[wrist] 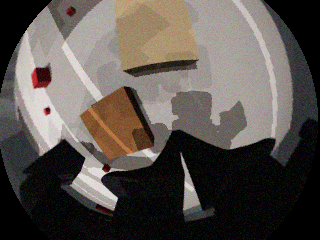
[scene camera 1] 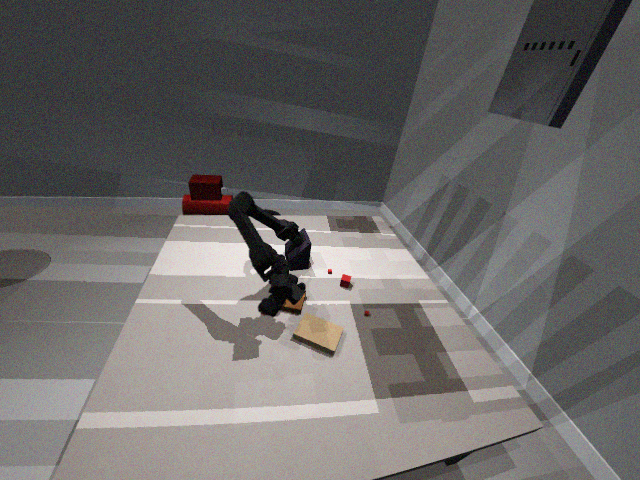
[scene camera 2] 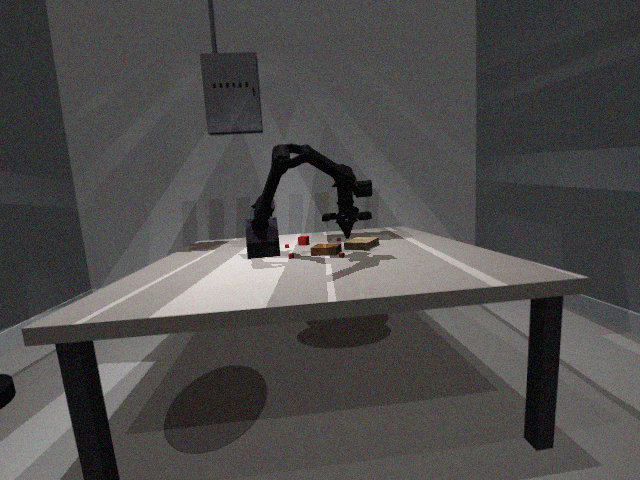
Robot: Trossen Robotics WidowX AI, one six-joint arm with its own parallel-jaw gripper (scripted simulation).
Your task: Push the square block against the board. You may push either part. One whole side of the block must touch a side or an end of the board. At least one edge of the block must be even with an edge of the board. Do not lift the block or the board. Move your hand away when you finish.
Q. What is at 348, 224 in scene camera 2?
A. My gripper.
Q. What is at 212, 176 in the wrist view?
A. My gripper.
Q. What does my gripper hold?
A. Nothing.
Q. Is my gripper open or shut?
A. Shut.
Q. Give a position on a block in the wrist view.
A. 116, 123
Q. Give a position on a board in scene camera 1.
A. At 322, 335
